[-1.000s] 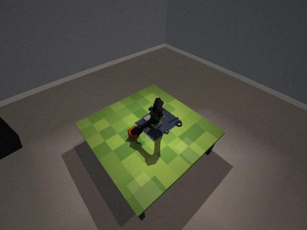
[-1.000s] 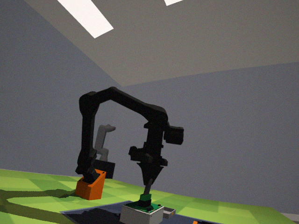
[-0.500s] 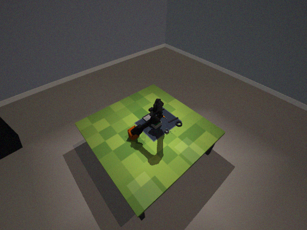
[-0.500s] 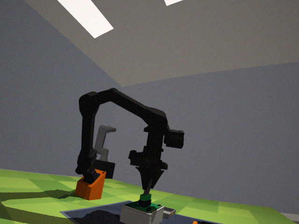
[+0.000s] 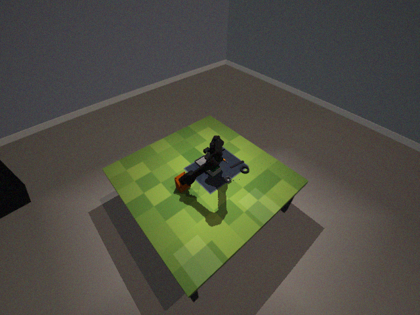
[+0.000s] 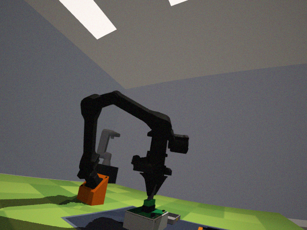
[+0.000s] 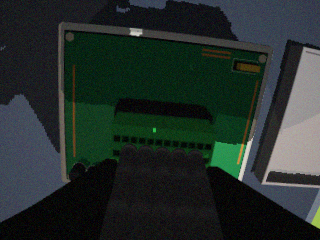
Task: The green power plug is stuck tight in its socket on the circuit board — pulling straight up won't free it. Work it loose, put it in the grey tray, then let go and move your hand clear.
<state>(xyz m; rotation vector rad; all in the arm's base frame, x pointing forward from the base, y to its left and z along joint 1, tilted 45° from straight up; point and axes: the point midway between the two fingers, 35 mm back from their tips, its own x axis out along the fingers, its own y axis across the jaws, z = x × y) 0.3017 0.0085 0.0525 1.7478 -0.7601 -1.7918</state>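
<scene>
My gripper tip is 20 mm above the green power plug. Round my gripper tip: dark mat (50 mm ahead, 100 mm below); dark bar (210 mm ahead, 110 mm to the right, 100 mm below).
</scene>
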